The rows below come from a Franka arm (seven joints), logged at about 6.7 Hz.
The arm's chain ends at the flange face. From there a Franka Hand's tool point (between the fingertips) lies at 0.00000 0.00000 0.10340 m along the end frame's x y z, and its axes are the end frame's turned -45 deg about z.
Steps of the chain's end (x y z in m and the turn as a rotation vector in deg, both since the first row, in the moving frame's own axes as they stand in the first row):
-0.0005 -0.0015 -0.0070 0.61 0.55 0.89
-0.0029 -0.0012 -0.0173 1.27 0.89 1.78
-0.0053 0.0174 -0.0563 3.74 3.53 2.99
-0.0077 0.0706 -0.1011 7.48 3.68 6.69
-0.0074 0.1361 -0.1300 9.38 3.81 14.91
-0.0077 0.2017 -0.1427 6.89 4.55 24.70
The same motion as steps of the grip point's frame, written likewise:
0.0022 -0.0015 -0.0070 0.04 0.82 0.89
0.0016 -0.0033 -0.0173 0.27 1.53 1.78
-0.0068 0.0085 -0.0567 0.15 5.14 2.99
-0.0409 0.0405 -0.1022 2.69 7.89 6.69
-0.0840 0.0862 -0.1316 3.94 9.33 14.91
-0.1333 0.1374 -0.1438 1.65 8.09 24.70

